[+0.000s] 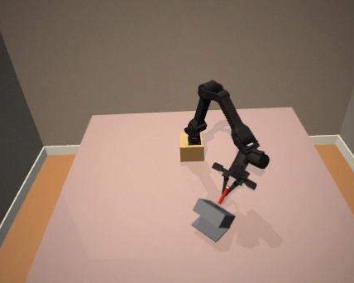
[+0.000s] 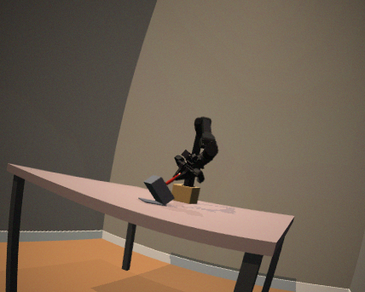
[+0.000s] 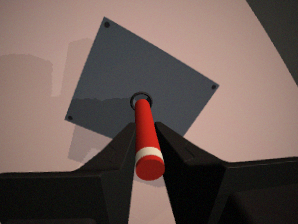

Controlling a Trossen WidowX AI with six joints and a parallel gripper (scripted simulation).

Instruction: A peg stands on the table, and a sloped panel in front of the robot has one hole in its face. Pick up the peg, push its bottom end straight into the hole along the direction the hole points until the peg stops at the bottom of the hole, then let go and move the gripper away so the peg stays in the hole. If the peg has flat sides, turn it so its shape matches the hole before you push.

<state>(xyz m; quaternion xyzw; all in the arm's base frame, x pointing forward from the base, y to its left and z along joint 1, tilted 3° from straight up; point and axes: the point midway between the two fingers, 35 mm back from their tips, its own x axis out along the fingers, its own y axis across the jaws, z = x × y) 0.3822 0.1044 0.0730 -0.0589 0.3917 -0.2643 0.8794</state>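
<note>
Now: gripper tip 6 cm above the sloped panel, 4 cm to the left of it and 4 cm short of it. Round my gripper tip: flat foot plate: 12 cm below, 6 cm to the right, 6 cm ahead; red peg: 1 cm to the left, 1 cm behind, 1 cm above.
</note>
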